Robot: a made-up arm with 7 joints. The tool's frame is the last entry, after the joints.
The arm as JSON. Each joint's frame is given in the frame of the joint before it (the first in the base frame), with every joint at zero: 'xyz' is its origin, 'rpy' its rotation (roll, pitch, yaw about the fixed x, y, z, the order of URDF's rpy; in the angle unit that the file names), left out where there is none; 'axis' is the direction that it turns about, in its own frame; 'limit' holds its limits. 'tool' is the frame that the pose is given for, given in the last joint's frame.
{
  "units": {
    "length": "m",
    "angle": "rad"
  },
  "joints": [
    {
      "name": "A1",
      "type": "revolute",
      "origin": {
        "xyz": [
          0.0,
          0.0,
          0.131
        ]
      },
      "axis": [
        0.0,
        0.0,
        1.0
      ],
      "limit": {
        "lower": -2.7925,
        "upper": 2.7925
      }
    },
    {
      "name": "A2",
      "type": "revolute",
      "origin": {
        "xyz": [
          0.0,
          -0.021,
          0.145
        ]
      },
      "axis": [
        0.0,
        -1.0,
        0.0
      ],
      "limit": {
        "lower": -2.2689,
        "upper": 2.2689
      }
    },
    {
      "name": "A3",
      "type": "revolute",
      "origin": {
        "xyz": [
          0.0,
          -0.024,
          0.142
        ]
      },
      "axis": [
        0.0,
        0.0,
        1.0
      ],
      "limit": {
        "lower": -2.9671,
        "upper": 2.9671
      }
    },
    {
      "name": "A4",
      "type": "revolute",
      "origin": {
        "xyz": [
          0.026,
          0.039,
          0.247
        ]
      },
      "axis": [
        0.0,
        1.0,
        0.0
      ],
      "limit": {
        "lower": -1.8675,
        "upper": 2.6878
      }
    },
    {
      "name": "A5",
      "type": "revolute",
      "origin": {
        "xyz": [
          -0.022,
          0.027,
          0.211
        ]
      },
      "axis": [
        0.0,
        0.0,
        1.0
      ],
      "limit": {
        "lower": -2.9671,
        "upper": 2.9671
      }
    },
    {
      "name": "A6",
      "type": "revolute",
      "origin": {
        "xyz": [
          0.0,
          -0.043,
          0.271
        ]
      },
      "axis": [
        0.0,
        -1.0,
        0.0
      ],
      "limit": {
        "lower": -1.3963,
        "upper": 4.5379
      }
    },
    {
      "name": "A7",
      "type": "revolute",
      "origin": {
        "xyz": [
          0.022,
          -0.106,
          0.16
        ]
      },
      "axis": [
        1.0,
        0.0,
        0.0
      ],
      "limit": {
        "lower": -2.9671,
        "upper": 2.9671
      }
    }
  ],
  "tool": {
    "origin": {
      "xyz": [
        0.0,
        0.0,
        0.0
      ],
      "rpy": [
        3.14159,
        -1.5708,
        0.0
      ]
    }
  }
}
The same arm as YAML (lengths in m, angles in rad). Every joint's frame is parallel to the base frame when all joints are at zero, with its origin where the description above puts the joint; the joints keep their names.
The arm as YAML. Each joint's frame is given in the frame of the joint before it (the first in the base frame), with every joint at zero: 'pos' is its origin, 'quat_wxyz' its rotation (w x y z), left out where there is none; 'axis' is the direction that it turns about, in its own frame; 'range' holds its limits. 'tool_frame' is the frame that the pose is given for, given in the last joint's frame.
length_unit: m
angle_unit: rad
joints:
  - joint: A1
    pos: [0.0, 0.0, 0.131]
    axis: [0.0, 0.0, 1.0]
    range: [-2.7925, 2.7925]
  - joint: A2
    pos: [0.0, -0.021, 0.145]
    axis: [0.0, -1.0, 0.0]
    range: [-2.2689, 2.2689]
  - joint: A3
    pos: [0.0, -0.024, 0.142]
    axis: [0.0, 0.0, 1.0]
    range: [-2.9671, 2.9671]
  - joint: A4
    pos: [0.026, 0.039, 0.247]
    axis: [0.0, 1.0, 0.0]
    range: [-1.8675, 2.6878]
  - joint: A5
    pos: [-0.022, 0.027, 0.211]
    axis: [0.0, 0.0, 1.0]
    range: [-2.9671, 2.9671]
  - joint: A6
    pos: [0.0, -0.043, 0.271]
    axis: [0.0, -1.0, 0.0]
    range: [-1.3963, 4.5379]
  - joint: A7
    pos: [0.022, -0.106, 0.16]
    axis: [1.0, 0.0, 0.0]
    range: [-2.9671, 2.9671]
tool_frame:
  pos: [0.0, 0.0, 0.0]
  quat_wxyz: [0.0, 0.707105, -0.000002, 0.707108]

